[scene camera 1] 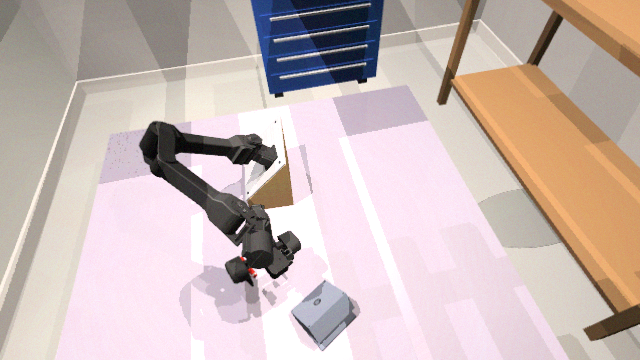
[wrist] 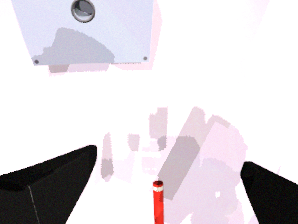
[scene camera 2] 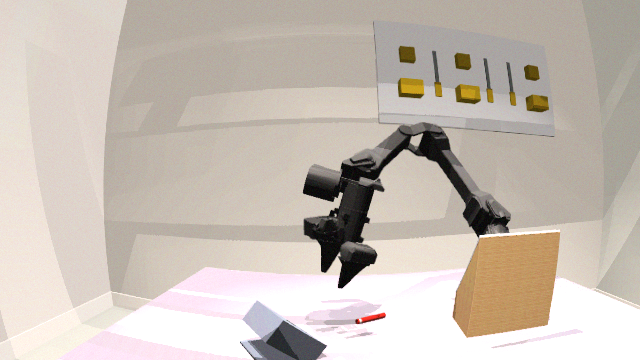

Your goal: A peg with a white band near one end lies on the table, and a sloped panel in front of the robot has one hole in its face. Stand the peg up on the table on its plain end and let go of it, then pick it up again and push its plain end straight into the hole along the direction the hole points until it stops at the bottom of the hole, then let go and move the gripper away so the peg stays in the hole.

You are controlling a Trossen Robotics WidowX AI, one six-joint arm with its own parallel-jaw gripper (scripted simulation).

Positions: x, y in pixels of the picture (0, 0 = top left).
Scene:
my gripper: scene camera 1 268, 276; wrist; scene camera 2
same spot on my gripper: [wrist: 58, 183] = [scene camera 2: 340, 271]

